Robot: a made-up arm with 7 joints. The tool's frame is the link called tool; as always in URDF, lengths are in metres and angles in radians. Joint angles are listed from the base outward.
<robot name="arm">
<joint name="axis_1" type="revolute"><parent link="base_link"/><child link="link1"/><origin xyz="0.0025 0.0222 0.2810"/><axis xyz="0 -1 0"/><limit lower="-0.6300" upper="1.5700"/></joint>
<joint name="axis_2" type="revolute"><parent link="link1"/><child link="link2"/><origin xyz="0.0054 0.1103 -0.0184"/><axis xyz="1 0 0"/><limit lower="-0.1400" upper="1.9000"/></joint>
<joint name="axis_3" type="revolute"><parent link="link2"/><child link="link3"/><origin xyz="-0.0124 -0.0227 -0.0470"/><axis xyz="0 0 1"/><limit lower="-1.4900" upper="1.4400"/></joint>
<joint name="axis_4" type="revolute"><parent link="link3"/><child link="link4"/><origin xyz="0.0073 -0.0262 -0.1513"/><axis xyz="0 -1 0"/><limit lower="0.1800" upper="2.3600"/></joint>
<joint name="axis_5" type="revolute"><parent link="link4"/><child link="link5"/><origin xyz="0.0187 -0.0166 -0.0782"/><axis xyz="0 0 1"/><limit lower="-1.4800" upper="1.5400"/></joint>
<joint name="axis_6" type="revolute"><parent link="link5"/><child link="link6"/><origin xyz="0.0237 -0.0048 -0.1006"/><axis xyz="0 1 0"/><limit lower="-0.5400" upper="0.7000"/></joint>
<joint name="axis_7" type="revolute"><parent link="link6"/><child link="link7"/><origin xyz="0.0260 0.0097 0.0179"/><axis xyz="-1 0 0"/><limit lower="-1.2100" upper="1.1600"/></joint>
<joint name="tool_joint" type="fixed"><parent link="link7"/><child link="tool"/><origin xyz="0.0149 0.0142 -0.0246" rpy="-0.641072 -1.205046 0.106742"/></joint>
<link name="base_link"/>
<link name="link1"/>
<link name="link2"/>
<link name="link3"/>
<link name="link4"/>
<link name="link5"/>
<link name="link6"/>
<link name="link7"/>
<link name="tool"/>
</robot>
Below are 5 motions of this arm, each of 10 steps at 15 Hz.
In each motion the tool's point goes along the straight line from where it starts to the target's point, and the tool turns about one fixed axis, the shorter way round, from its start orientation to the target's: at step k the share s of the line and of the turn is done. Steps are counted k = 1, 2, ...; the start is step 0. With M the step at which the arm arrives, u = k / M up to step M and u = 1 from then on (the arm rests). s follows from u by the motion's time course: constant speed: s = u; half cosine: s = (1 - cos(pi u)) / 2; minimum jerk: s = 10 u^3 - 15 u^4 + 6 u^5.
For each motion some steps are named. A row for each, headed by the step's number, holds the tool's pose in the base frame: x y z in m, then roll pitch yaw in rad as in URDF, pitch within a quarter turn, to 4 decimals.
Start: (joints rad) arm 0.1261 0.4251 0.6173 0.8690 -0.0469 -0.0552 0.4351
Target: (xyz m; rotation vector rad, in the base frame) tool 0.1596 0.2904 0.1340 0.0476 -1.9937 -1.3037
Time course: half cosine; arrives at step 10
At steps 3, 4, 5, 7, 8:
3: 0.2005 0.2949 0.0924 2.2858 -0.7243 -2.7447
4: 0.1933 0.2941 0.0997 2.1999 -0.7041 -2.7183
5: 0.1854 0.2932 0.1078 2.1073 -0.6799 -2.6923
7: 0.1702 0.2916 0.1232 1.9384 -0.6291 -2.6524
8: 0.1645 0.2909 0.1290 1.8771 -0.6088 -2.6405

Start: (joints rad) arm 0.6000 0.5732 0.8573 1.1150 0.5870 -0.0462 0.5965
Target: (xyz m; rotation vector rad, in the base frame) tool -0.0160 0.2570 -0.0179 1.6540 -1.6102 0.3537
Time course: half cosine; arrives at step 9
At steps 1, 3, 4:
1: 0.1783 0.3569 0.2404 2.9522 0.3538 -2.8122
3: 0.1343 0.3342 0.1819 3.0397 0.0920 -2.5120
4: 0.1016 0.3174 0.1384 3.0525 -0.1122 -2.3045

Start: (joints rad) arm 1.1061 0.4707 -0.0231 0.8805 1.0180 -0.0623 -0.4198
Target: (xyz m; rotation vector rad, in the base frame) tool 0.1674 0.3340 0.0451 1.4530 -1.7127 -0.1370
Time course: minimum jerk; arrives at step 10
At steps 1, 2, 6, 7, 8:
1: 0.3158 0.2638 0.2936 -2.8155 -0.0377 -2.7870
2: 0.3084 0.2673 0.2813 -2.8451 -0.0879 -2.7445
6: 0.2149 0.3115 0.1247 2.8321 -0.5437 -2.0076
7: 0.1918 0.3224 0.0860 2.6202 -0.5731 -1.7676
8: 0.1761 0.3299 0.0596 2.4729 -0.5679 -1.6013

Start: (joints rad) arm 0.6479 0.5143 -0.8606 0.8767 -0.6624 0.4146 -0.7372
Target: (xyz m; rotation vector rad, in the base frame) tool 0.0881 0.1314 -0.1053 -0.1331 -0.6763 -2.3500
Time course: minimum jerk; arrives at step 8
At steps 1, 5, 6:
1: 0.2740 0.0663 0.0567 1.0374 0.3451 -2.6094
5: 0.1401 0.1132 -0.0600 0.6367 -0.1079 -2.5577
6: 0.1077 0.1245 -0.0883 0.5333 -0.2116 -2.5174

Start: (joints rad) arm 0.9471 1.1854 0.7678 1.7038 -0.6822 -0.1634 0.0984
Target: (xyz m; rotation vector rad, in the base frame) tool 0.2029 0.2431 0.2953 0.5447 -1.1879 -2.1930
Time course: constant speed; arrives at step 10
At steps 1, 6, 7, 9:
1: 0.1183 0.2391 0.4002 2.0967 1.1470 -1.6496
6: 0.1653 0.2413 0.3419 1.2722 0.6077 -2.3273
7: 0.1747 0.2418 0.3303 1.1986 0.4774 -2.3665
9: 0.1935 0.2427 0.3070 1.0767 0.2116 -2.4105

